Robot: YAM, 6 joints.
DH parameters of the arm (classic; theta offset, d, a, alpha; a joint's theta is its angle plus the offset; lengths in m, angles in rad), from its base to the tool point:
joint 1: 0 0.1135 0.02 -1.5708
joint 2: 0 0 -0.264 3.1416
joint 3: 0.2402 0 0.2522 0
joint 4: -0.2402 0 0.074 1.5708
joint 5: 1.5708 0 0 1.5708
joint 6: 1.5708 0.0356 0 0
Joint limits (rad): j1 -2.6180..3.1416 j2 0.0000..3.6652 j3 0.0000..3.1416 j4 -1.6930..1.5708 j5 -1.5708..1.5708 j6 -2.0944..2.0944
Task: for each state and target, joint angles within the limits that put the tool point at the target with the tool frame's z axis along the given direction. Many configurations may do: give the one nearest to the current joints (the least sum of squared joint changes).
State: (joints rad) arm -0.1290 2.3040 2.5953 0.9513 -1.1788 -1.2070
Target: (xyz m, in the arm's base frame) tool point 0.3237 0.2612 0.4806 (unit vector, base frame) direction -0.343 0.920 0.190
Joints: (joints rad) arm 0.5972 1.8977 1.9126 0.6676 -1.2648 -1.2070
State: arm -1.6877 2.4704 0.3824 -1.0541 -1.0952 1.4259
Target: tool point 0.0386 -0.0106 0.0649 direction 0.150 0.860 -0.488
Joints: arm -0.8918 1.6903 0.1110 -0.8585 -0.7165 1.4259
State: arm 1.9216 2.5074 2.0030 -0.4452 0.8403 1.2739
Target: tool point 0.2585 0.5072 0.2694 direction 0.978 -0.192 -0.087
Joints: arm 1.1603 2.5868 2.5372 -0.3363 1.3376 1.2739
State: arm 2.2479 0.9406 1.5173 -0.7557 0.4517 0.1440
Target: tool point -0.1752 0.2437 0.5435 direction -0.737 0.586 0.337
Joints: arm 2.1601 1.4302 1.7342 0.0554 -0.2911 0.1440
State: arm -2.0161 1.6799 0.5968 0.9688 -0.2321 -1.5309
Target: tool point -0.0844 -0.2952 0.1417 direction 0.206 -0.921 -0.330
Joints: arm -1.9071 1.6800 0.5603 0.7291 -0.5219 -1.5309
